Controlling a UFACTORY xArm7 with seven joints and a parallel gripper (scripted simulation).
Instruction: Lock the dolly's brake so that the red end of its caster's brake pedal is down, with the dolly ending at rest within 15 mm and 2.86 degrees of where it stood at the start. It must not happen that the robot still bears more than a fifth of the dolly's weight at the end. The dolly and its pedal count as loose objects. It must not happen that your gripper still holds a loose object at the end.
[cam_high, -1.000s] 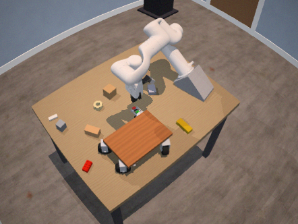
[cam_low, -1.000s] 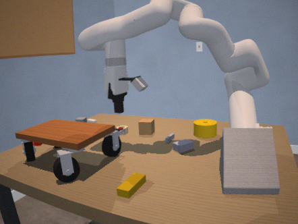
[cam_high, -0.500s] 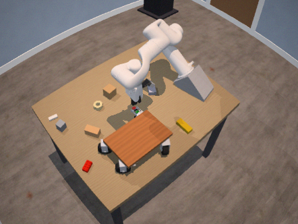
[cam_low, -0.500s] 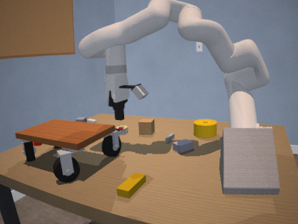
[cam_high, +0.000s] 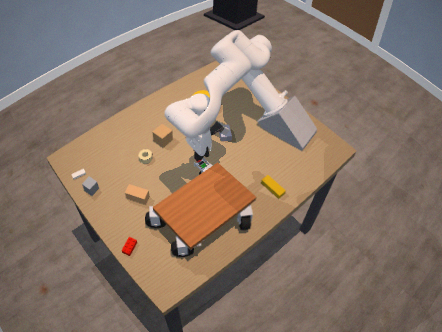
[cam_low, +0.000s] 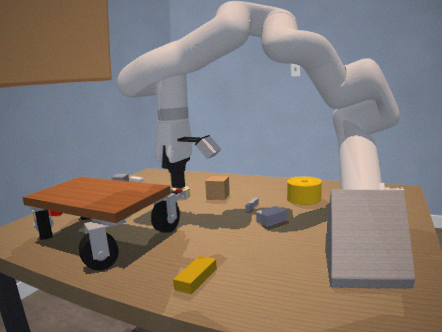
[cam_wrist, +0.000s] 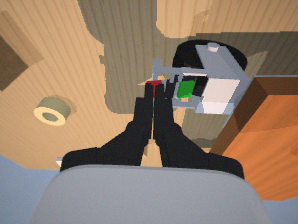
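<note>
My hand is 4 cm above the brake pedal and 1 cm to the right of it. From my hand the other things lie so: grey bar (16 cm to the right, 15 cm behind, 11 cm below); then cream ring (21 cm to the right, 10 cm below, 10 cm ahead); then tan cube (23 cm to the right, 9 cm below, 2 cm behind).
</note>
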